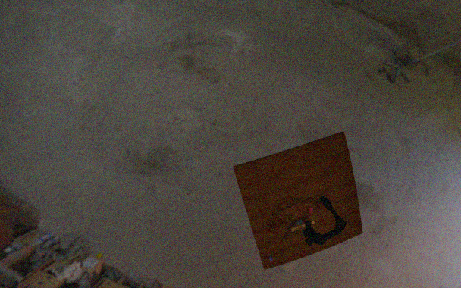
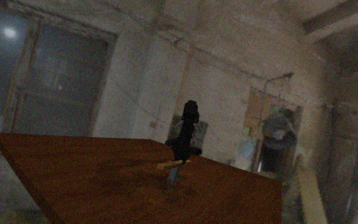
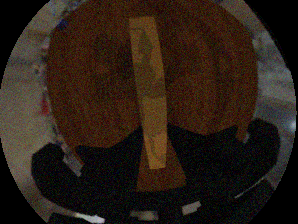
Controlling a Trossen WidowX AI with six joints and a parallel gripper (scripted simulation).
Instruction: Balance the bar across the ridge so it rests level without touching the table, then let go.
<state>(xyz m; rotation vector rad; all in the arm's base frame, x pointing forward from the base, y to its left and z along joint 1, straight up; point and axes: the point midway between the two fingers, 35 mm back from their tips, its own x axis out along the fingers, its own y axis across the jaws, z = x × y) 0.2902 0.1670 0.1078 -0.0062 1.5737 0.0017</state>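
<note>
Now: the flat yellow bar 3 cm ahead of my gripper tip. The rest, counted from my gripper tip: small red block: 12 cm behind, 11 cm to the right, 6 cm below; then tiny purple thing: 45 cm ahead, 33 cm to the left, 6 cm below.
</note>
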